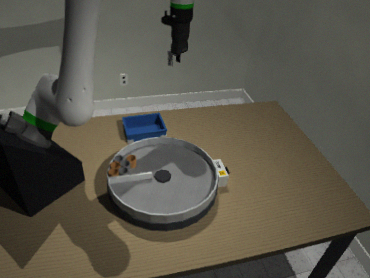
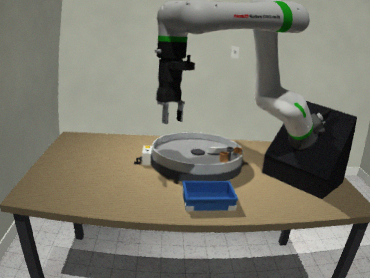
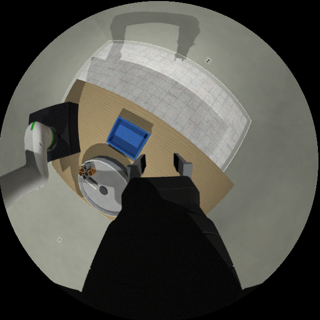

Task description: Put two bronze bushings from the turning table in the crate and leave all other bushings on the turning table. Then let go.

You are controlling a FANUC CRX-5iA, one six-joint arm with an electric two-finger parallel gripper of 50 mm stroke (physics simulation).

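Frame: origin at the arm's base, x left, y ahead, z down, level; metres.
Seen in the pictures: gripper, between the fingertips: [image 1: 174, 63] [image 2: 172, 122]; arm's base, origin of its link: [image 1: 31, 138] [image 2: 303, 136].
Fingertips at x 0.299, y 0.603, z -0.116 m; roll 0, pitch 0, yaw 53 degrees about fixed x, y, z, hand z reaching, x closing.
Observation:
Offsets run from my fingertips to a thing's middle. "spot": to the spot under its first point.
The turning table [image 1: 186, 200] [image 2: 172, 162] [image 3: 111, 181] carries a tight cluster of bushings against its white divider @(spot: dx -0.433, dy -0.253, dz +0.244 m) [image 1: 131, 177]. Bronze bushings @(dx -0.341, dy -0.242, dz +0.247 m) [image 1: 131, 161] [image 2: 223, 157] [image 3: 93, 171] and grey bushings [image 1: 125, 167] [image 2: 230, 153] stand close together there; some partly hide others, so I cannot tell their exact number. The blue crate @(dx -0.063, dy -0.151, dz +0.294 m) [image 1: 146, 134] [image 2: 210, 202] [image 3: 114, 131] stands upright beside the turning table, and no bushing shows in its visible interior. My gripper [image 1: 174, 59] [image 2: 173, 119] [image 3: 159, 159] is open and empty, pointing down, high above the table and away from the bushings.
The turning table has a raised rim and a dark centre hub @(dx -0.429, dy -0.132, dz +0.262 m) [image 1: 162, 176] [image 2: 198, 151] [image 3: 104, 190]. A white box @(spot: dx -0.460, dy +0.097, dz +0.261 m) [image 1: 221, 173] [image 2: 146, 156] sits against its outer side, opposite the bushings. The arm's black base block [image 1: 40, 175] [image 2: 310, 162] [image 3: 65, 130] stands on the cluster's side.

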